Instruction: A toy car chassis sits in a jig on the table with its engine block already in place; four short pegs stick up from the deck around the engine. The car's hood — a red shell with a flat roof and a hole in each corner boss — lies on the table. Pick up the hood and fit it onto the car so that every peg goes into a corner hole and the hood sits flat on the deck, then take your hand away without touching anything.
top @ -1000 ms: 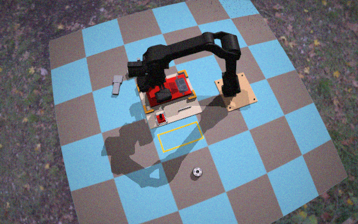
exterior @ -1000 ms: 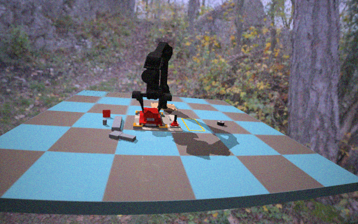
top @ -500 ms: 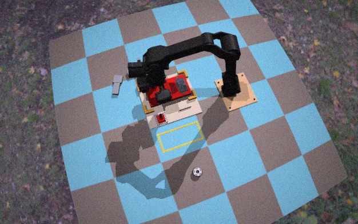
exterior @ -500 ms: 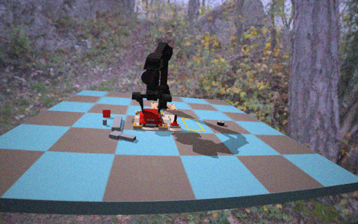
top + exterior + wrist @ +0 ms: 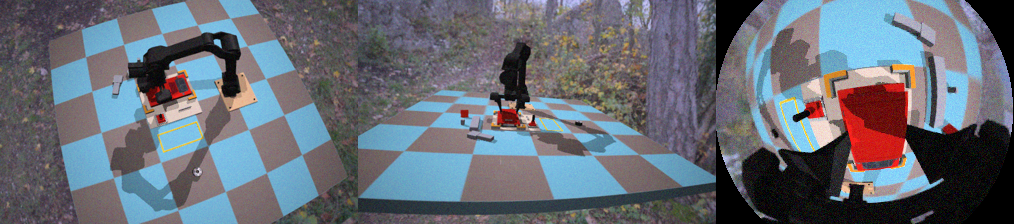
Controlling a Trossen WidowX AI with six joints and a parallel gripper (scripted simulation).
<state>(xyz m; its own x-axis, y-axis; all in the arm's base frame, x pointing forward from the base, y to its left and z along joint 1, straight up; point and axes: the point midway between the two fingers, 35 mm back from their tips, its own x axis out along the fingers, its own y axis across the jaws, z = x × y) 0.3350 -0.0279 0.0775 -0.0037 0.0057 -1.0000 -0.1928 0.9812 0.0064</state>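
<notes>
My gripper tip is 10 mm below the red hood. From my gripper tip the other things lie so: beige jig 30 mm behind, 20 mm to the left, 40 mm below; then grey engine block 10 mm to the left, 20 mm below.
</notes>
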